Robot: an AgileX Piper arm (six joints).
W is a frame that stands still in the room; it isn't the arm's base.
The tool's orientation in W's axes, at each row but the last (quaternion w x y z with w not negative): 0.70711 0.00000 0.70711 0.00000; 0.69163 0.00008 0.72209 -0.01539; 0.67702 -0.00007 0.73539 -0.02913; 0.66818 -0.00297 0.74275 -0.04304; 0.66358 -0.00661 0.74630 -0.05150; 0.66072 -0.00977 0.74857 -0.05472; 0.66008 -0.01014 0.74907 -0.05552; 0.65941 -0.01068 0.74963 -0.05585
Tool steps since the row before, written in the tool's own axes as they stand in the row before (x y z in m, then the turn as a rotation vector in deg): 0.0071 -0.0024 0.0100 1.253 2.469 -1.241; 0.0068 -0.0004 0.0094 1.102 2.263 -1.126; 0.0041 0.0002 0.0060 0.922 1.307 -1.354; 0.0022 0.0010 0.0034 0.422 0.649 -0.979; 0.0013 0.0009 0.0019 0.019 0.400 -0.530; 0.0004 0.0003 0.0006 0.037 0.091 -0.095; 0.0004 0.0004 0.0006 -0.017 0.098 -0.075; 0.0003 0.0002 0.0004 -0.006 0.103 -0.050
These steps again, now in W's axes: 0.0100 -0.0024 -0.0071 -1.241 2.469 -1.253; 0.0091 -0.0008 -0.0072 -1.124 2.264 -1.103; 0.0056 -0.0002 -0.0046 -1.374 1.326 -0.864; 0.0032 0.0007 -0.0026 -0.983 0.679 -0.362; 0.0018 0.0007 -0.0016 -0.504 0.432 0.007; 0.0006 0.0002 -0.0005 -0.094 0.094 -0.034; 0.0006 0.0003 -0.0005 -0.066 0.104 0.017; 0.0004 0.0001 -0.0004 -0.043 0.106 0.002
